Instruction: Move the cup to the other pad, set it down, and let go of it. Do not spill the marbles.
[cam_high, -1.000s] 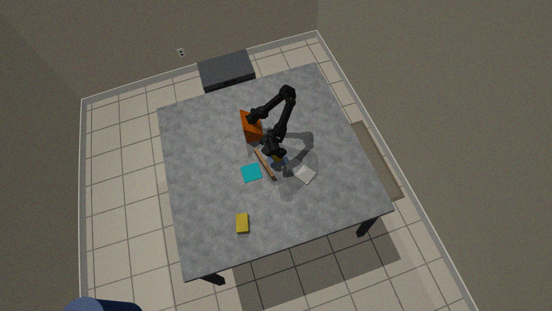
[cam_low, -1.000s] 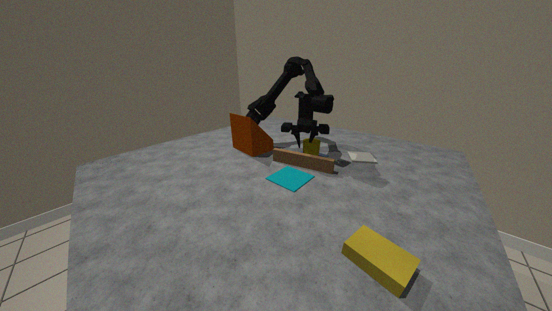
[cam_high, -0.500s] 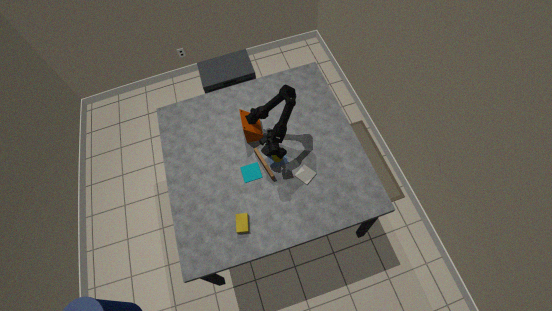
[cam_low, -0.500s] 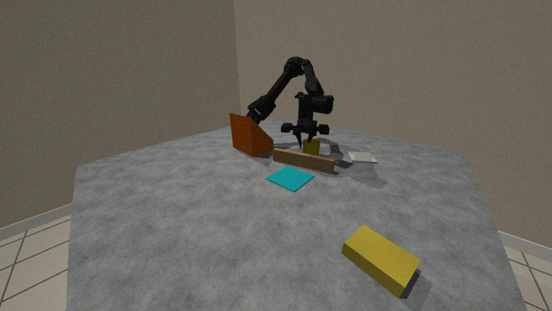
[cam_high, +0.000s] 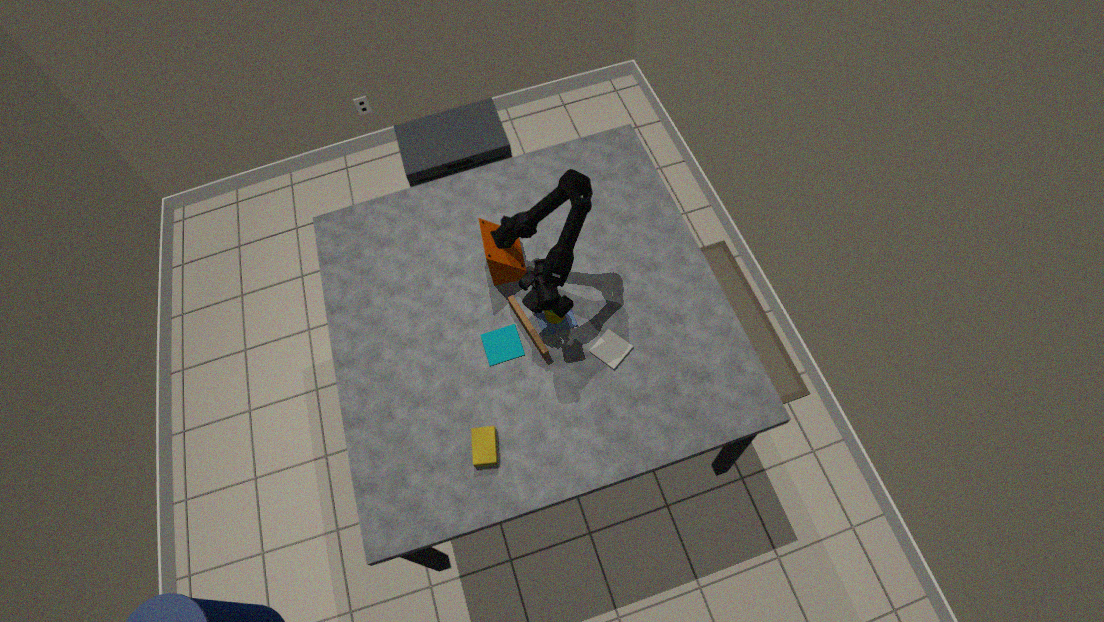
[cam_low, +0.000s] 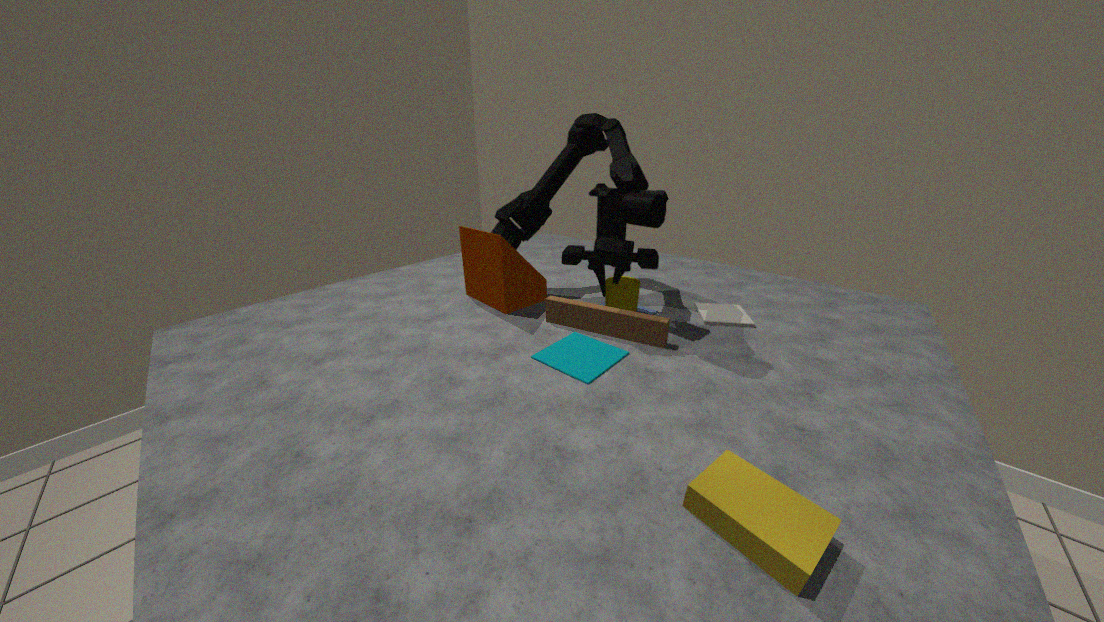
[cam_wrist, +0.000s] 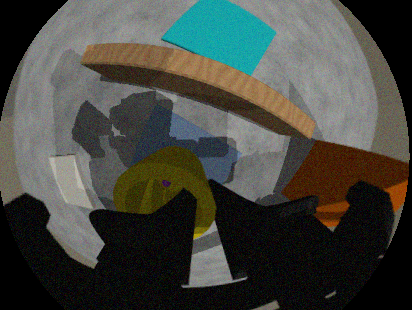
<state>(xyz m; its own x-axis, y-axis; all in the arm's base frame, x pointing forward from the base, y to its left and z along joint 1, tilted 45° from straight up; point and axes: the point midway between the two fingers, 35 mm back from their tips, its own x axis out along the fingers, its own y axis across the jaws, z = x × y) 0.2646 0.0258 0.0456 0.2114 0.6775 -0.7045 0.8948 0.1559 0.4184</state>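
My gripper tip is 2 cm short of the pale blue pad, 1 cm to the right of it and 5 cm above it. Also, from my gripper tip: cyan pad 4 cm ahead, 18 cm to the right, 5 cm below; then olive-yellow cup 2 cm ahead, 1 cm to the left; then low wooden bar 3 cm ahead, 8 cm to the right, 2 cm below.
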